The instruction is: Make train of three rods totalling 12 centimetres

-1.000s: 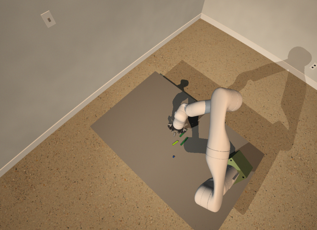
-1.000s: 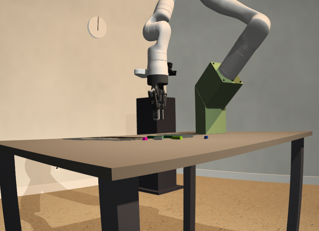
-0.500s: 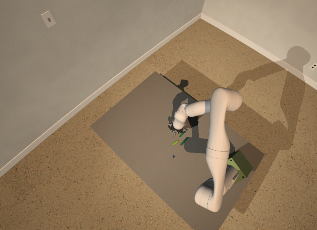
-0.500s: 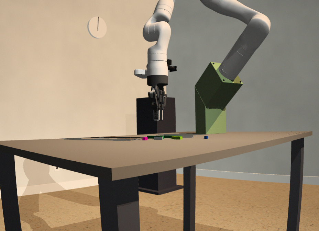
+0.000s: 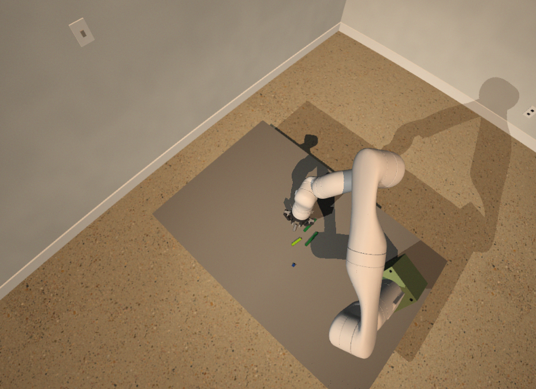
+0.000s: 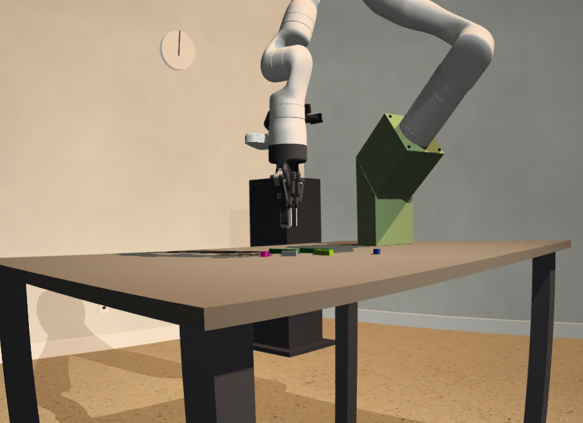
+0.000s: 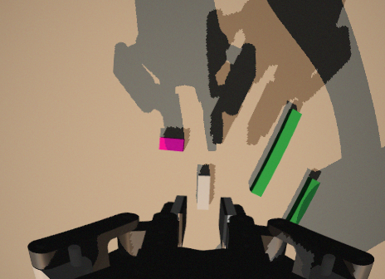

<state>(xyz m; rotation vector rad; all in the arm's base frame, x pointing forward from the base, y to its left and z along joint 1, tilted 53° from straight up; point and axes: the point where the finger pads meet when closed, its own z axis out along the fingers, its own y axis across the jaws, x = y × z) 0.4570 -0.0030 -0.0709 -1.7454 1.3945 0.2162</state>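
My gripper is now 7 cm above the grey rod. Also, from my hand: magenta rod: 4 cm ahead, 3 cm to the right, 7 cm below; then lime rod: 5 cm behind, 5 cm to the left, 7 cm below; then green rod: 4 cm behind, 6 cm to the right, 7 cm below.
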